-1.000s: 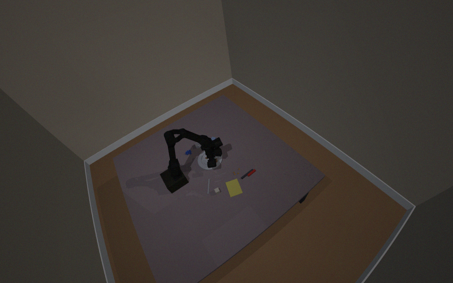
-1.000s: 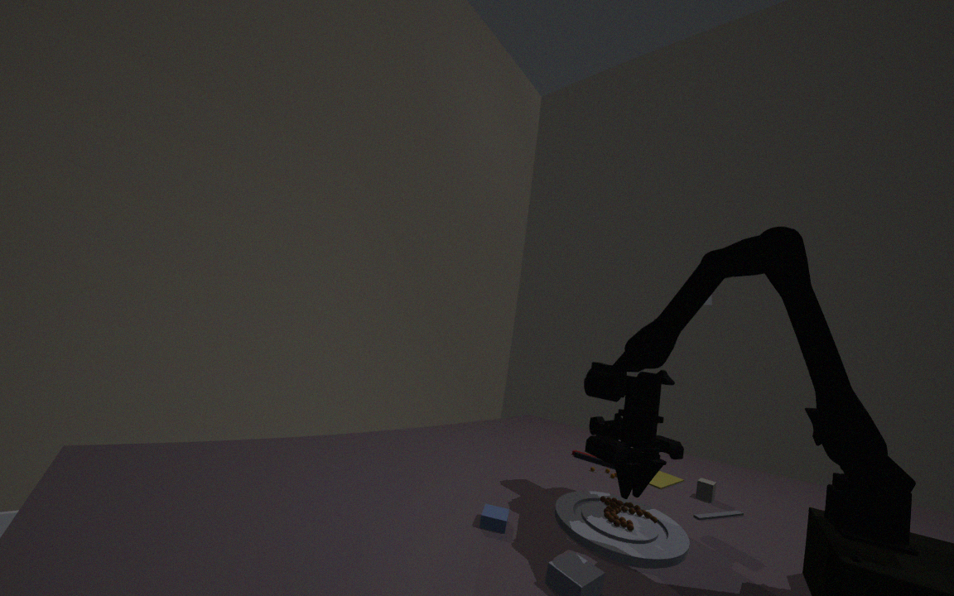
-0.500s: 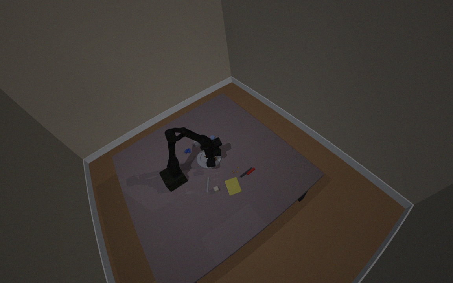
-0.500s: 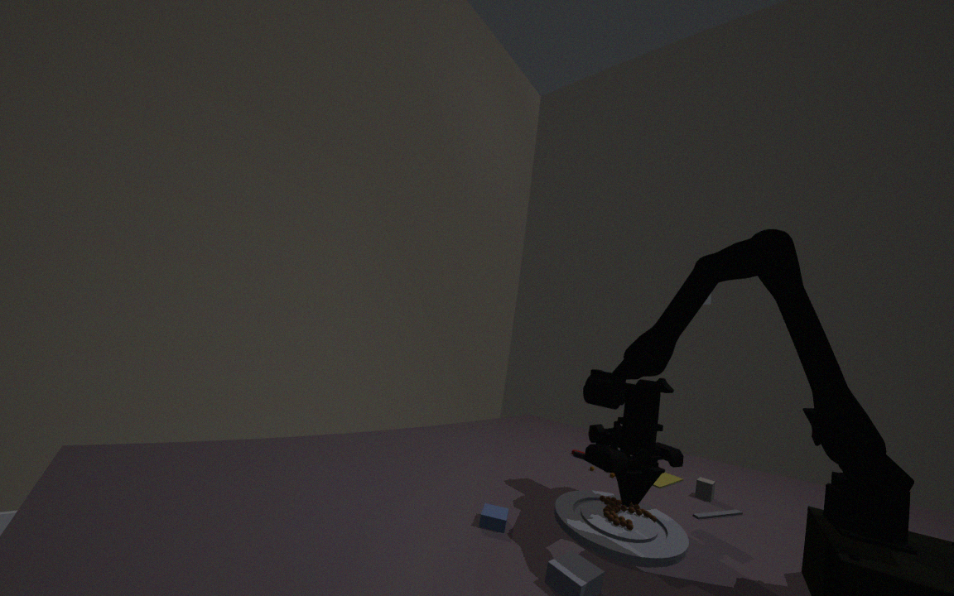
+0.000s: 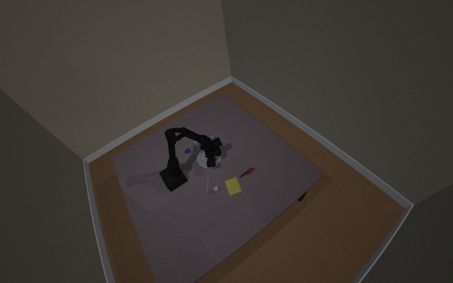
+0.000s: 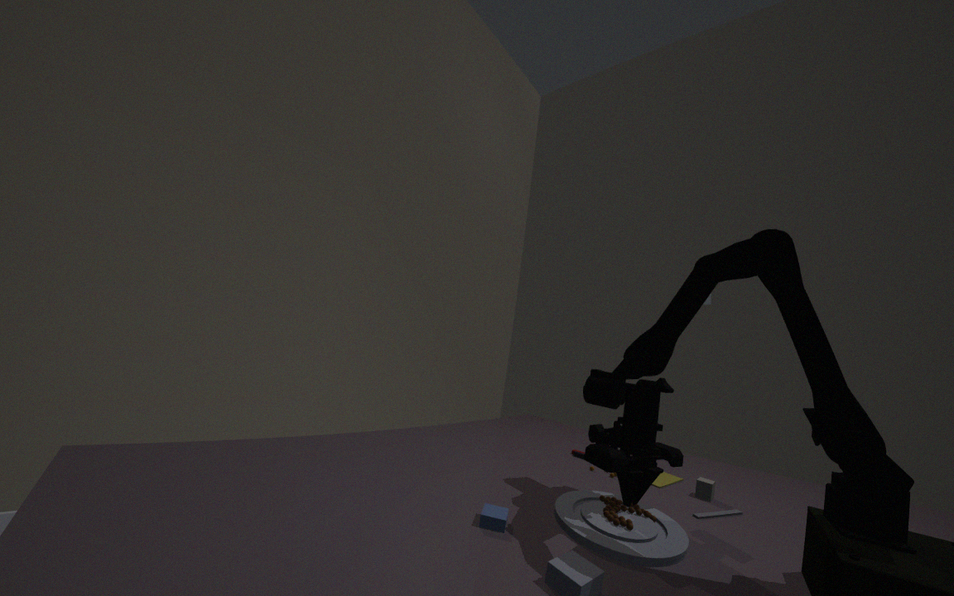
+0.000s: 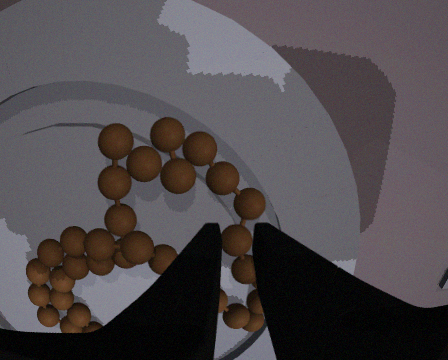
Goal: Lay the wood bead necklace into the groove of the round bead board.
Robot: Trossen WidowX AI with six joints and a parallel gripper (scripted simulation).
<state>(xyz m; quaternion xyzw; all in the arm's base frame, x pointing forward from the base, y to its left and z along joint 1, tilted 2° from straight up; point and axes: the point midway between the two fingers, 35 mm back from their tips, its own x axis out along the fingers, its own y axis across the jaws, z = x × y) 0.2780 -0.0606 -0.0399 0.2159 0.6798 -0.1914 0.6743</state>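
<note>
Right now my gripper tip is 1 cm short of the round bead board, 6 cm to the right of it and 1 cm above it. Round my gripper tip: small white cube (13 cm behind, 20 cm to the right); grey block (2 cm ahead, 24 cm to the left); thin stick (15 cm behind, 12 cm to the right, 1 cm below).
</note>
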